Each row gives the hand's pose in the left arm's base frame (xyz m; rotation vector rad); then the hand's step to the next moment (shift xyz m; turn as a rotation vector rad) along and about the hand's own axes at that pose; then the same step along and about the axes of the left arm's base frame.
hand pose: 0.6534 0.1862 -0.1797 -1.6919 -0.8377 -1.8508
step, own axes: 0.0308 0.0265 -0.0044 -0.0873 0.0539 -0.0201
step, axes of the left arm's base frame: 0.0125 -0.0200 0.0333 0.0342 -0.0558 -0.0815
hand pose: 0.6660 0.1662 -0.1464 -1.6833 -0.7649 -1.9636
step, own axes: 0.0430 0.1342 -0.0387 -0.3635 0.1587 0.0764
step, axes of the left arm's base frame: 0.0515 -0.1252 0.0550 0.2186 -0.0771 -0.3308
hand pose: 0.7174 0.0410 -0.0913 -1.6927 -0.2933 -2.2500
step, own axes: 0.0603 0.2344 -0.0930 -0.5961 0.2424 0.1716
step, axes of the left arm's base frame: -0.0133 -0.2576 0.0265 0.3935 -0.0940 -0.5290
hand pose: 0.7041 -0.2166 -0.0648 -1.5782 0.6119 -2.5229
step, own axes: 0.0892 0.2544 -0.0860 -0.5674 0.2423 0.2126
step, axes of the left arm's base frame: -0.1478 -0.2346 -0.0564 0.4165 -0.1138 -0.4893
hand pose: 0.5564 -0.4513 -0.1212 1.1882 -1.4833 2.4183
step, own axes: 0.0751 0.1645 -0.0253 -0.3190 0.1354 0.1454
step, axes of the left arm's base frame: -0.1368 -0.0920 -0.0785 0.2494 -0.0838 -0.2683
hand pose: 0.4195 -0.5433 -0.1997 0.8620 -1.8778 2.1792
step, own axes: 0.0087 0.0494 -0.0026 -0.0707 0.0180 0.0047
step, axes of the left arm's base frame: -0.0306 -0.0103 -0.0384 0.0517 0.0099 -0.0507
